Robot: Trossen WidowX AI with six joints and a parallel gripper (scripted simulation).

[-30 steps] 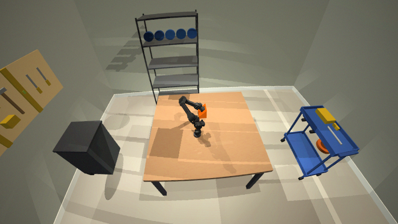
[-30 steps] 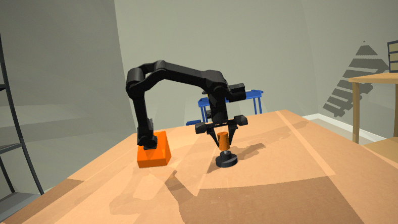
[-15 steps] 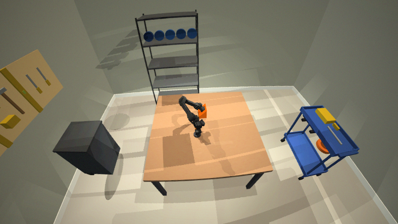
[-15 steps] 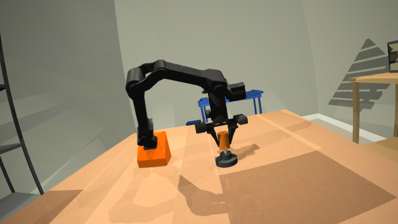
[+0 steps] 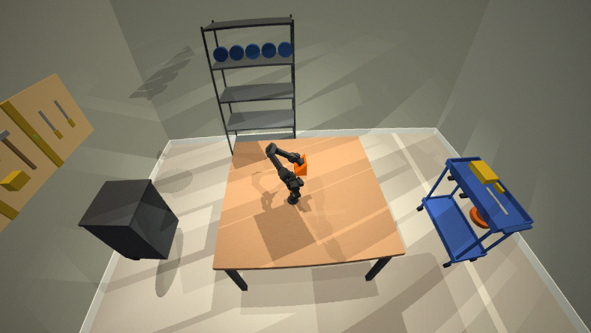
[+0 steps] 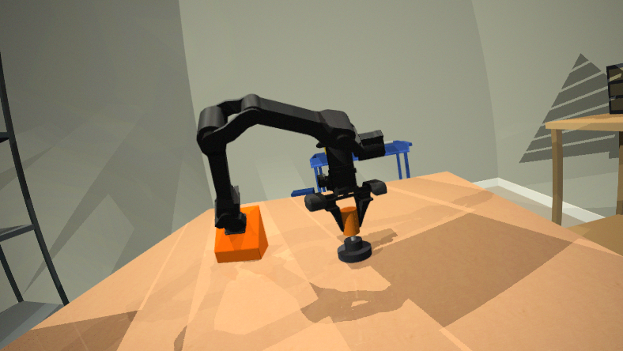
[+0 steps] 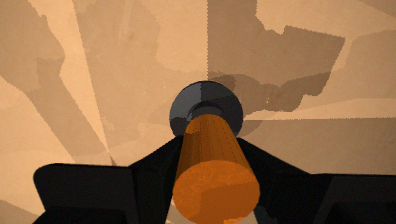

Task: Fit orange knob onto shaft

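Now: the pedestal 40 mm below my gripper tip. Round my gripper tip: orange knob 30 mm above.
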